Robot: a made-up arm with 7 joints.
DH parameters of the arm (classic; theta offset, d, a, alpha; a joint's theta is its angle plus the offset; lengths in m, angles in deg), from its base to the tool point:
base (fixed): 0 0.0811 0 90
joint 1: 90 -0.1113 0.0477 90
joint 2: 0 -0.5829 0.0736 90
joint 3: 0 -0.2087 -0.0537 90
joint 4: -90 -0.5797 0.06 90
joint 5: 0 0.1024 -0.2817 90
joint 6: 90 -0.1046 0.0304 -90
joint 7: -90 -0.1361 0.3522 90
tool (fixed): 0 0.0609 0 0
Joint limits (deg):
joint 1: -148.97..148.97
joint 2: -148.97..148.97
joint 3: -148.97..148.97
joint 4: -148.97..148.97
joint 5: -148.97..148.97
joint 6: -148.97..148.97
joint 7: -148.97..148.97
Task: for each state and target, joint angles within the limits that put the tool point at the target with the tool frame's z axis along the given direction. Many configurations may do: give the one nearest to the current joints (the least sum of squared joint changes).
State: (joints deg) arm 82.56 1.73 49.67 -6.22 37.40 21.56 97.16
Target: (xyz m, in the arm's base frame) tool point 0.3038 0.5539 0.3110 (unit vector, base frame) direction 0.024 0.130 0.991
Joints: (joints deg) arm 141.40 10.31 24.23 -18.34 45.04 47.87 132.68
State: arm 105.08 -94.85 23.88 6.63 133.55 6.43 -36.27
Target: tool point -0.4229 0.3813 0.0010 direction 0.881 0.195 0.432
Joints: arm 97.17 -124.05 14.02 17.22 128.48 9.04 -24.32
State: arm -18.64 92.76 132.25 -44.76 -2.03 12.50 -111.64
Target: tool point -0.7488 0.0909 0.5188 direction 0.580 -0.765 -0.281
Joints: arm -50.27 72.56 148.97 -29.31 -16.97 16.73 -111.65
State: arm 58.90 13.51 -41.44 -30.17 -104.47 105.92 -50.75
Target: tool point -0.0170 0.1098 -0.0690 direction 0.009 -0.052 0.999
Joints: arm 80.44 21.73 -18.44 -24.09 -107.50 98.96 -20.43
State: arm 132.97 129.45 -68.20 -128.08 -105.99 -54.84 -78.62
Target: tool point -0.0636 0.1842 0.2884 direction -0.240 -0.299 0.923
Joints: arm 122.05 148.97 -60.25 -100.02 -148.97 -92.23 -84.04
